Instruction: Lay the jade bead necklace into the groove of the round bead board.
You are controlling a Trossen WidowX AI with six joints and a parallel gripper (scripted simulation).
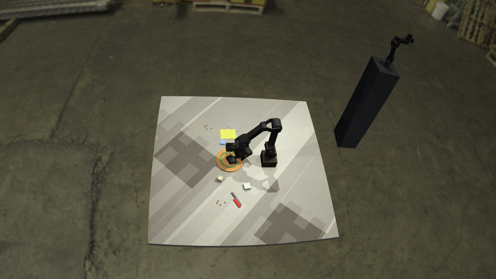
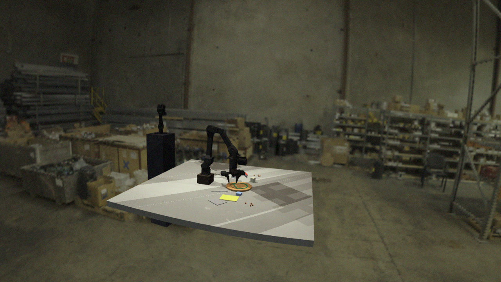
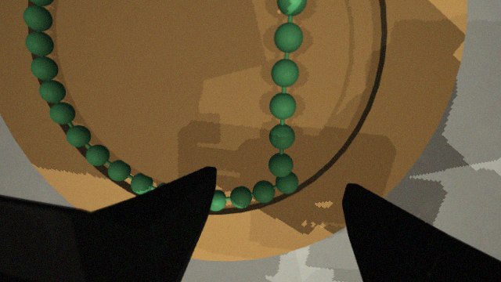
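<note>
Right now my gripper tip is 170 mm to the left of the blue block, 110 mm short of it and 10 mm above it. Also, from my gripper tip: yellow pad: 260 mm to the right, 70 mm ahead, 10 mm below; then white strip: 170 mm to the right, 40 mm behind, 10 mm below; then cream cube: 150 mm to the left, 120 mm ahead.
</note>
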